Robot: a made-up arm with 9 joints.
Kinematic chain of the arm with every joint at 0, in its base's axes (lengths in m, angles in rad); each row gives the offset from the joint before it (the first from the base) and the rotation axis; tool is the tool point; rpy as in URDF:
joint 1: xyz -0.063 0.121 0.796 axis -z
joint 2: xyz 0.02 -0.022 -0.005 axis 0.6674 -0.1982 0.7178
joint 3: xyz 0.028 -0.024 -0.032 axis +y
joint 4: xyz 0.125 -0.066 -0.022 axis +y
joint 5: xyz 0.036 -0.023 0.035 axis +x
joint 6: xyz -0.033 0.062 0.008 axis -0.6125 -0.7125 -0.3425
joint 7: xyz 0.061 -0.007 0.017 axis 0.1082 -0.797 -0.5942
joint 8: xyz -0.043 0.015 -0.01 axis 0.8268 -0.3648 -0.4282
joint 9: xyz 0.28 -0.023 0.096 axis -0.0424 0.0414 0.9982
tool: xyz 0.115 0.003 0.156 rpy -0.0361 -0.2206 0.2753
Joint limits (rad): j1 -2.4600..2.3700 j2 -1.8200..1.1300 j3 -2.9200..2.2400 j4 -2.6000..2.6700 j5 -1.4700..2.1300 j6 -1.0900..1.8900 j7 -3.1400..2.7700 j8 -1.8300..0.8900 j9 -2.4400..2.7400
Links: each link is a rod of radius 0.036 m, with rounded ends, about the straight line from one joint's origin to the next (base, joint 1, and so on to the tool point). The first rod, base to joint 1, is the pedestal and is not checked.
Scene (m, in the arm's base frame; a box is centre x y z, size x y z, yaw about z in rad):
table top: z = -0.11
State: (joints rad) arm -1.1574 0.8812 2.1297 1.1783 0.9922 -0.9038 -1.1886 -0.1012 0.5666
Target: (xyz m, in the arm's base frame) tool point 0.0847 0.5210 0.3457
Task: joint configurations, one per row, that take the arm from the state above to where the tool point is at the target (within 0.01 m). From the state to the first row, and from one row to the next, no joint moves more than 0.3 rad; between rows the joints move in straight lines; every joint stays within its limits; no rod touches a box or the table.
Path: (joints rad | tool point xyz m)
1: -0.9907 0.7362 1.9707 1.0011 1.1146 -0.9969 -1.3700 -0.3028 0.6084 | -0.3000 0.3597 0.2684
2: -0.8239 0.5912 1.8117 0.8239 1.2370 -1.0900 -1.5514 -0.5044 0.6502 | 0.0847 0.5210 0.3457

